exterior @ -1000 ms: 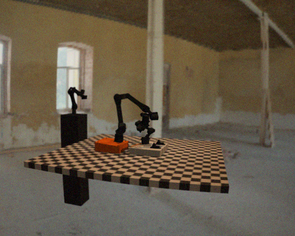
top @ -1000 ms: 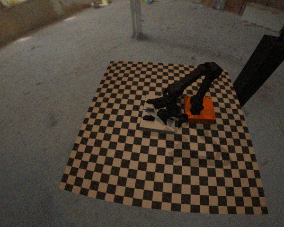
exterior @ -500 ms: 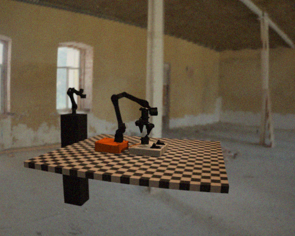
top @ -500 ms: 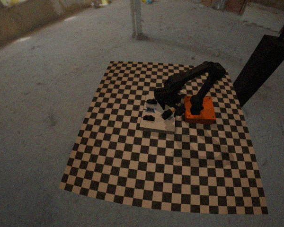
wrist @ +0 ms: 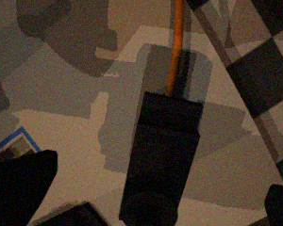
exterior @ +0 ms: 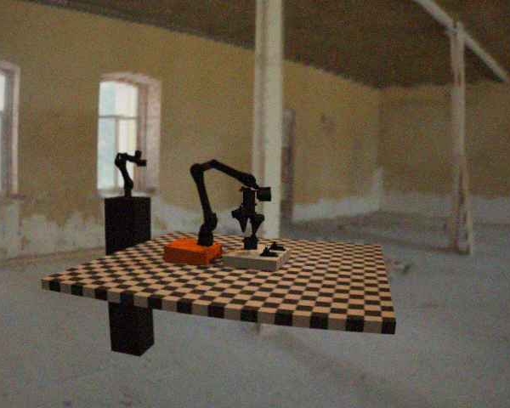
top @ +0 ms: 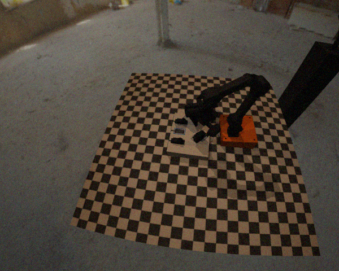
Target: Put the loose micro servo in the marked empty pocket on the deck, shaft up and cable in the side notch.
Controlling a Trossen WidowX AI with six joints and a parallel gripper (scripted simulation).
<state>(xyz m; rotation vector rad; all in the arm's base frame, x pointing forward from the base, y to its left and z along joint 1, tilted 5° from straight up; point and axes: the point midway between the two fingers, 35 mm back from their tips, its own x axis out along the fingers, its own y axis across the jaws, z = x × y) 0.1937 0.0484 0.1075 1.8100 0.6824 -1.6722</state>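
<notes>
The deck lies 2 cm ahead of my gripper tip, 3 cm to the right of it and 10 cm below it.
</notes>
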